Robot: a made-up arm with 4 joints.
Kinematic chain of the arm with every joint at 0, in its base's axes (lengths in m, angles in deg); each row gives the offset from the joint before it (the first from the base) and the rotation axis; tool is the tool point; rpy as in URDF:
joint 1: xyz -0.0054 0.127 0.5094 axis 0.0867 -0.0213 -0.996
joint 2: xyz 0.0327 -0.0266 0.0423 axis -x
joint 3: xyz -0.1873 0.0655 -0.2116 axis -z
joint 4: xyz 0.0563 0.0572 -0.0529 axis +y
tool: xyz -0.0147 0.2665 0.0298 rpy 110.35 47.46 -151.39
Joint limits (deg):
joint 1: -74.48..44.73
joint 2: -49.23..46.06
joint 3: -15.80..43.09
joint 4: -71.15..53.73
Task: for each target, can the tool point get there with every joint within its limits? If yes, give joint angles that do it. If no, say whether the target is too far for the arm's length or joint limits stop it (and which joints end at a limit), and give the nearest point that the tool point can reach.
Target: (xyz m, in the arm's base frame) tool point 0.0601 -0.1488 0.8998
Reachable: no: joint limits stop it (at a limit: joint 1, joint 2, joint 3) | nearest point 0.2944 0.2688 0.6158 | short by 0.557 m
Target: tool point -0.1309 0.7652 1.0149
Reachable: no: too far | nearest point -0.0788 0.5641 0.7066 | short by 0.372 m
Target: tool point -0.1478 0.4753 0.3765
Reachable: yes | joints -17.01 -9.58 11.54 28.54
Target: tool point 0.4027 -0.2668 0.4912
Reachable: no: joint limits stop it (at a limit: joint 1, joint 3, joint 4) | nearest point 0.1906 0.1602 0.2607 | short by 0.530 m
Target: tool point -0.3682 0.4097 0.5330
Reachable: yes | joints -31.84 -30.29 -8.68 3.05
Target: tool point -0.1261 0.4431 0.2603
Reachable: yes | joints -2.69 9.11 -1.46 28.03
